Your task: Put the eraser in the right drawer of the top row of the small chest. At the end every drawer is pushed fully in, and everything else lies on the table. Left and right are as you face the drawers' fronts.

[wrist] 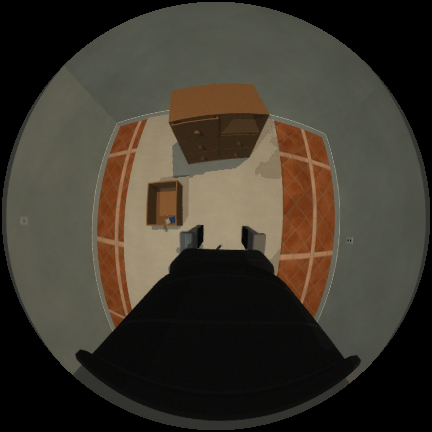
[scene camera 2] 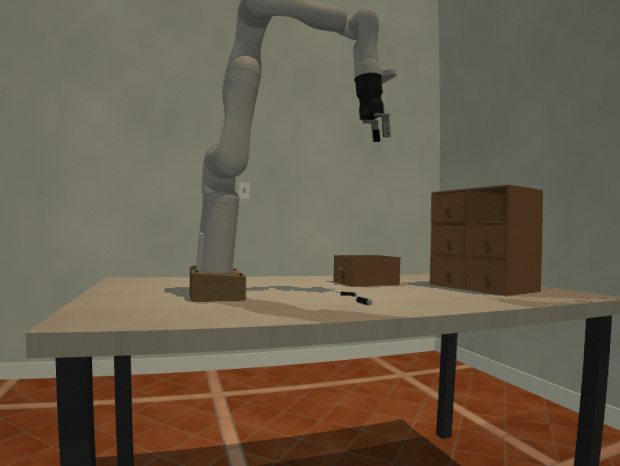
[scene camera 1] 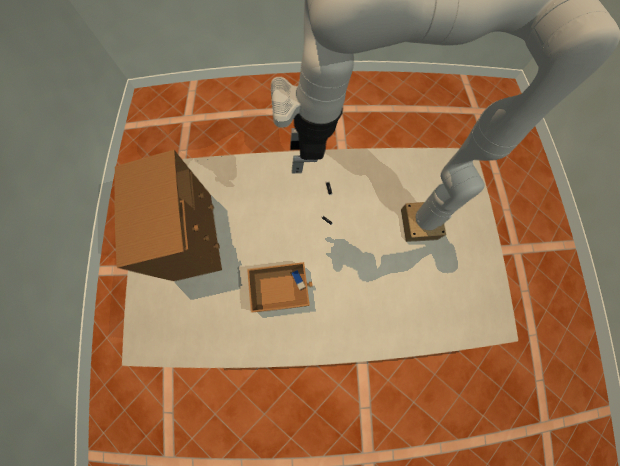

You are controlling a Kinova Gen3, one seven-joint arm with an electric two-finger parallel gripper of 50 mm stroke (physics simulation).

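Places are measured from the arm's base along level axes (x down, y left, z ahead), in metres.
Pixels of known places: gripper, between the fingertips: point(wrist: 222, 233) point(scene camera 2: 381, 139) point(scene camera 1: 295, 160); arm's base, origin of its link: point(scene camera 2: 214, 270) point(scene camera 1: 427, 218).
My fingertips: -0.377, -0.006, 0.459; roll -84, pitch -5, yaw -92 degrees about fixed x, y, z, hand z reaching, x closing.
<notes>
For each thing: its top centre in the pictures, then the offset to it from my fingertips, as dx, dy, dz.
- small chest, centre of its top: point(scene camera 1: 145, 205) point(scene camera 2: 485, 191) point(wrist: 215, 96) +0.120, +0.053, +0.414
- top left drawer, centre of its top: point(scene camera 1: 156, 230) point(wrist: 193, 104) point(scene camera 2: 462, 195) +0.131, +0.122, +0.376
- loose drawer, centre of its top: point(scene camera 1: 280, 286) point(scene camera 2: 364, 256) point(wrist: 160, 204) +0.349, +0.244, +0.062
- white eraser, centre of its top: point(scene camera 1: 298, 279) point(wrist: 171, 219) +0.429, +0.214, +0.009
The small chest point(scene camera 1: 147, 215) point(scene camera 2: 523, 240) point(wrist: 217, 100) stands upright on the table. The right opening of its top row point(scene camera 1: 185, 187) point(scene camera 2: 486, 204) point(wrist: 240, 125) holds no drawer. The top left drawer point(scene camera 2: 447, 206) point(wrist: 196, 131) is in its place; its front edge seems slightly proud of the chest's top. A loose drawer point(scene camera 1: 254, 290) point(scene camera 2: 375, 270) point(wrist: 151, 202) stands open side up on the table, apart from the chest. The blue and white eraser point(scene camera 1: 298, 279) point(wrist: 171, 220) lies in it by the knob end. My gripper point(scene camera 1: 296, 154) point(scene camera 2: 381, 136) point(wrist: 222, 233) is open and empty, high above the table.
Two small black cylinders, one point(scene camera 1: 328, 188) point(scene camera 2: 363, 300) and another point(scene camera 1: 326, 219) point(scene camera 2: 348, 294), lie on the table point(scene camera 1: 400, 310) point(scene camera 2: 150, 340) between the chest and the arm's wooden base block point(scene camera 1: 408, 230) point(scene camera 2: 218, 287).
</notes>
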